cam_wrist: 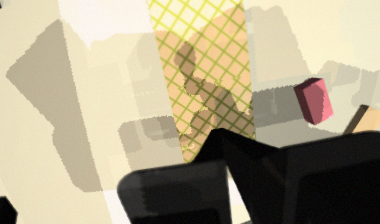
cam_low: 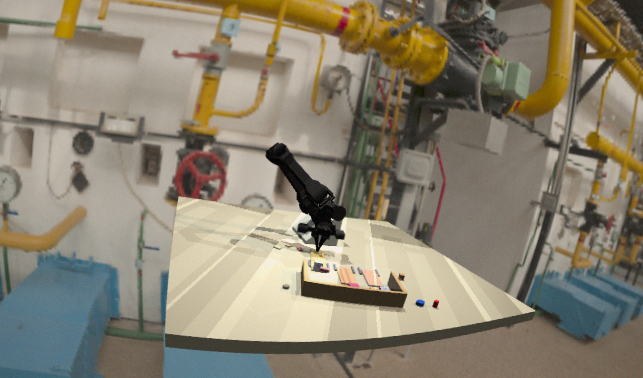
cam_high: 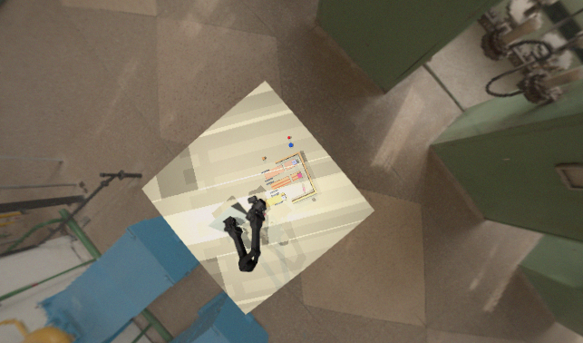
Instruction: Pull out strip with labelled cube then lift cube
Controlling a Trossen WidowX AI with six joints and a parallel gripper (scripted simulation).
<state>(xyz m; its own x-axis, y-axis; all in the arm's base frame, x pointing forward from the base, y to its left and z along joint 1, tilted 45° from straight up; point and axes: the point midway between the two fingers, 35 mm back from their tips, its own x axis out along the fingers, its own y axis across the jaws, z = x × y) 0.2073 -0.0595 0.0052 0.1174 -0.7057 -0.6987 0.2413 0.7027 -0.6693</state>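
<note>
My gripper tip is now 90 mm short of the strip and 20 mm to the left of it. Also, from my gripper tip: red piece: 480 mm ahead, 290 mm to the left, 10 mm above; then grey disc: 360 mm ahead, 200 mm to the right; then blue disc: 460 mm ahead, 230 mm to the left.
</note>
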